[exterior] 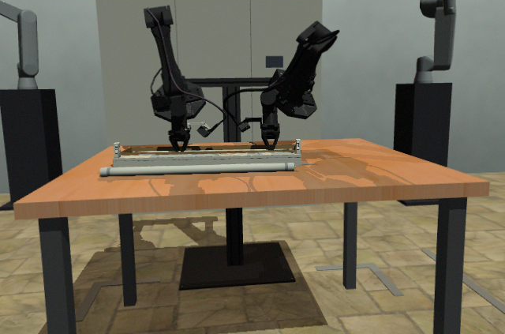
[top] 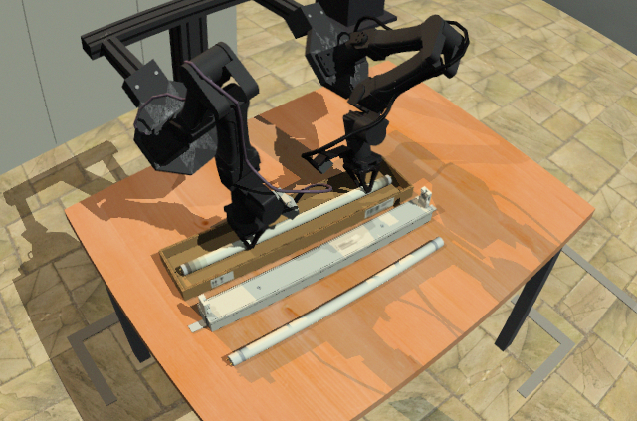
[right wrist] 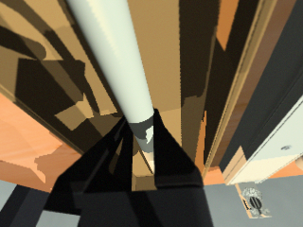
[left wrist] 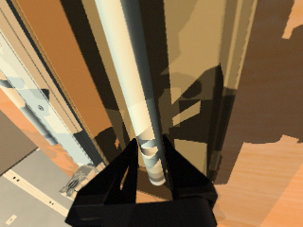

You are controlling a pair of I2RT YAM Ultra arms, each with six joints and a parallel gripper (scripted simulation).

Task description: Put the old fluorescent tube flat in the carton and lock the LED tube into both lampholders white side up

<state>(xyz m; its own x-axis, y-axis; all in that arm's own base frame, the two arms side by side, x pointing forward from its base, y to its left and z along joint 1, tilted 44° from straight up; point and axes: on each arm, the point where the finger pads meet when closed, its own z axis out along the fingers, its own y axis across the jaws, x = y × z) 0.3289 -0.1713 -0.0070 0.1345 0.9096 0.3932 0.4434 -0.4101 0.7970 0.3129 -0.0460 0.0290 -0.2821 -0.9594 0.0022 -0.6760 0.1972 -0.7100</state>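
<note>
My right hand is 150 mm short of the light fixture, 100 mm to the right of it and 40 mm below it.
</note>
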